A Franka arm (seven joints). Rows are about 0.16 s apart.
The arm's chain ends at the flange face. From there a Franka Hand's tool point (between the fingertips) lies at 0.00 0.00 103.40 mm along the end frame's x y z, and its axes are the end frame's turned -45 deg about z.
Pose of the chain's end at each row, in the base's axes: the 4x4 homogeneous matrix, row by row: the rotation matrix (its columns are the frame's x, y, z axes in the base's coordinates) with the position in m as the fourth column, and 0 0 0 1 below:
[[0.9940 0.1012 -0.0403 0.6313], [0.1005 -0.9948 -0.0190 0.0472], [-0.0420 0.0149 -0.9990 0.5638], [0 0 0 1]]
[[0.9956 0.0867 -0.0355 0.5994], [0.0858 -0.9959 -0.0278 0.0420], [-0.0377 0.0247 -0.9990 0.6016], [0 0 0 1]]
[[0.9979 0.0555 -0.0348 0.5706], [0.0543 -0.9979 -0.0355 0.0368], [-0.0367 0.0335 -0.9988 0.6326], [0 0 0 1]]
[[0.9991 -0.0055 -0.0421 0.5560], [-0.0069 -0.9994 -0.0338 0.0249], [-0.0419 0.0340 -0.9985 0.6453], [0 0 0 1]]
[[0.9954 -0.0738 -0.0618 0.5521], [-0.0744 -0.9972 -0.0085 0.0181], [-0.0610 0.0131 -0.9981 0.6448], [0 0 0 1]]
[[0.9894 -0.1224 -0.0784 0.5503], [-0.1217 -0.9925 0.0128 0.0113], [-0.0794 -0.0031 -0.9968 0.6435], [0 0 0 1]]
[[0.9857 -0.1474 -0.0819 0.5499], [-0.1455 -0.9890 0.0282 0.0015], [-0.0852 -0.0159 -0.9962 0.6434], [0 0 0 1]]
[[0.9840 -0.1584 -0.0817 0.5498], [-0.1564 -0.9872 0.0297 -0.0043], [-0.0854 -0.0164 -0.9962 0.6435], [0 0 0 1]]
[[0.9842 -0.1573 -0.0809 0.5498], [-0.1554 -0.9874 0.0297 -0.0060], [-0.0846 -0.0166 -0.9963 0.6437], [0 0 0 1]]
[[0.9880 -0.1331 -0.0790 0.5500], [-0.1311 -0.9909 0.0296 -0.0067], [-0.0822 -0.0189 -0.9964 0.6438], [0 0 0 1]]
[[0.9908 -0.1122 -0.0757 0.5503], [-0.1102 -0.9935 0.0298 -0.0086], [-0.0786 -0.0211 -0.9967 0.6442], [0 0 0 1]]
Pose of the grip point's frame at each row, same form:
[[0.6313 0.7744 -0.0403 0.6271], [0.7745 -0.6324 -0.0190 0.0452], [-0.0402 -0.0192 -0.9990 0.4605], [0 0 0 1]]
[[0.6427 0.7653 -0.0355 0.5957], [0.7649 -0.6435 -0.0278 0.0391], [-0.0441 -0.0092 -0.9990 0.4983], [0 0 0 1]]
[[0.6664 0.7449 -0.0348 0.5670], [0.7440 -0.6672 -0.0355 0.0331], [-0.0496 -0.0023 -0.9988 0.5293], [0 0 0 1]]
[[0.7104 0.7026 -0.0421 0.5516], [0.7018 -0.7116 -0.0338 0.0214], [-0.0537 -0.0056 -0.9985 0.5421], [0 0 0 1]]
[[0.7560 0.6517 -0.0618 0.5457], [0.6525 -0.7577 -0.0085 0.0172], [-0.0524 -0.0339 -0.9981 0.5416], [0 0 0 1]]
[[0.7862 0.6131 -0.0784 0.5422], [0.6157 -0.7879 0.0128 0.0126], [-0.0540 -0.0583 -0.9968 0.5404], [0 0 0 1]]
[[0.8012 0.5928 -0.0819 0.5414], [0.5964 -0.8022 0.0282 0.0044], [-0.0490 -0.0715 -0.9962 0.5404], [0 0 0 1]]
[[0.8078 0.5838 -0.0817 0.5414], [0.5875 -0.8086 0.0297 -0.0012], [-0.0488 -0.0720 -0.9962 0.5405], [0 0 0 1]]
[[0.8072 0.5847 -0.0809 0.5414], [0.5883 -0.8081 0.0297 -0.0029], [-0.0481 -0.0716 -0.9963 0.5407], [0 0 0 1]]
[[0.7927 0.6045 -0.0790 0.5418], [0.6080 -0.7934 0.0296 -0.0036], [-0.0448 -0.0715 -0.9964 0.5408], [0 0 0 1]]
[[0.7799 0.6213 -0.0757 0.5425], [0.6246 -0.7804 0.0298 -0.0055], [-0.0407 -0.0705 -0.9967 0.5411], [0 0 0 1]]

